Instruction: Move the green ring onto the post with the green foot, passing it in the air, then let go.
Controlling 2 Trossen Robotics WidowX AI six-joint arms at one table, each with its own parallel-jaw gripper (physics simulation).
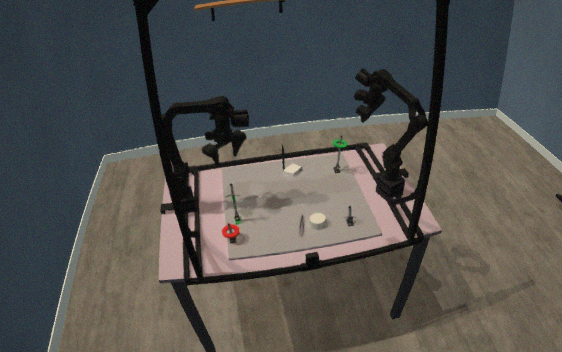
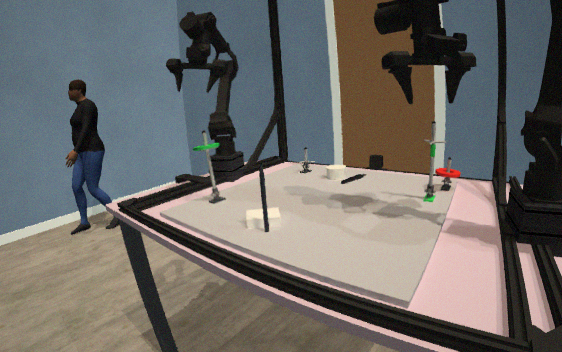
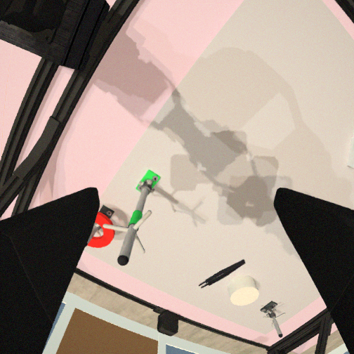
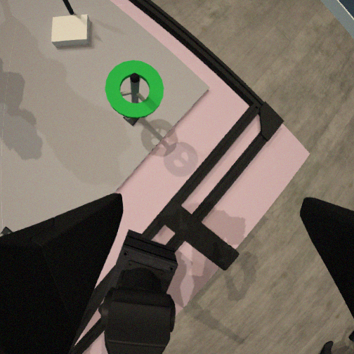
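Where they show: left gripper, fingertip midpoint: (image 1: 226, 160) (image 2: 431, 103); right gripper, fingertip midpoint: (image 2: 192, 91); left arm's base, origin of the base link: (image 1: 182, 194) (image 2: 544, 197); right arm's base, origin of the base link: (image 1: 391, 177) (image 2: 225, 154).
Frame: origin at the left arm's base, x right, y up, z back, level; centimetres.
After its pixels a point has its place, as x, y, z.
The green ring (image 1: 335, 144) @[0.7, 8.1, -73.1] (image 2: 199, 148) @[-3.5, 7.6, -75.2] (image 4: 113, 90) sits around the upper part of a grey post (image 1: 338, 161) @[0.4, -2.1, -75.1] (image 2: 212, 175) @[-0.3, -0.4, -74.8] with a dark foot. The post with the green foot (image 1: 235, 205) @[17.3, 1.1, -21.2] (image 2: 431, 170) @[16.4, -0.1, -21.0] (image 3: 142, 200) stands upright, with a green band and thin side prongs high on it and no ring around it. My left gripper (image 1: 226, 156) @[6.5, 16.0, -21.6] (image 2: 431, 102) @[6.5, 16.0, -21.6] (image 3: 189, 196) is open and empty, high above the mat near the green-footed post. My right gripper (image 1: 360, 107) (image 2: 194, 90) @[6.8, 23.3, -86.3] (image 4: 213, 204) is open and empty, well above the green ring's level.
A red ring (image 1: 237, 232) @[29.2, -2.5, -18.5] (image 2: 454, 174) @[24.3, -2.7, -14.5] (image 3: 107, 232) is around a short post beside the green-footed post. A white block (image 1: 293, 169) @[-6.5, -5.7, -54.6] (image 2: 252, 218) @[-10.7, -5.7, -55.1] (image 4: 70, 28) lies by an upright black stick (image 1: 283, 157) @[-11.0, -0.7, -51.4] (image 2: 264, 200) @[-11.7, -0.9, -51.1]. A white cylinder (image 1: 317, 220) @[32.5, -4.2, -50.5] (image 2: 335, 172) @[28.1, -5.2, -50.3] stands between dark tweezers (image 1: 301, 225) @[29.2, -7.7, -44.9] and a short post (image 1: 350, 214) @[36.1, -2.8, -63.7].
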